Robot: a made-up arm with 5 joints.
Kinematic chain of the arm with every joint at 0, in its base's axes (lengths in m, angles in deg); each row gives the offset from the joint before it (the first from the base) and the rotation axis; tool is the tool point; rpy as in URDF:
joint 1: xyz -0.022 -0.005 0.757 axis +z
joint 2: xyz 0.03 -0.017 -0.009 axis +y
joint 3: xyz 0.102 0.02 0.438 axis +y
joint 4: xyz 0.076 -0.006 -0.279 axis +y
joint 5: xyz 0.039 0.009 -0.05 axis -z
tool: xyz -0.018 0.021 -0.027 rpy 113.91 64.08 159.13
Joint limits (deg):
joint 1: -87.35..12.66
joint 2: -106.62..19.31
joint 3: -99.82..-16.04
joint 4: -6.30..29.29
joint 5: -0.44..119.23
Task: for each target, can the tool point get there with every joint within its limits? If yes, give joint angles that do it. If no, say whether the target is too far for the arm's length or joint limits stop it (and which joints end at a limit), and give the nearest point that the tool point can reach.
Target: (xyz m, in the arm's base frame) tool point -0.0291 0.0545 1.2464
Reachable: yes | joints -52.70 -68.49 -41.16 -2.81 68.70
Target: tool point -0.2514 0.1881 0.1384
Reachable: no: joint limits stop it (at a limit: joint 1, joint 2, joint 3, joint 4) | nearest point 0.2774 0.0948 0.7643 | short by 0.825 m
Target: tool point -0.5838 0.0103 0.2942
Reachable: no: joint limits stop it (at a limit: joint 2, joint 3, joint 4, joint 5) | nearest point -0.7302 0.0143 0.9654 | short by 0.687 m
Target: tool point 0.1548 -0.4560 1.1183
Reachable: yes | joints -72.49 -1.84 -60.13 -0.40 27.40
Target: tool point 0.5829 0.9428 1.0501
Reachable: no: too far | nearest point -0.0211 0.6867 0.9775 | short by 0.660 m
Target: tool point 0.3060 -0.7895 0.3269
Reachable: no: too far | nearest point 0.1709 -0.4664 0.8111 | short by 0.598 m
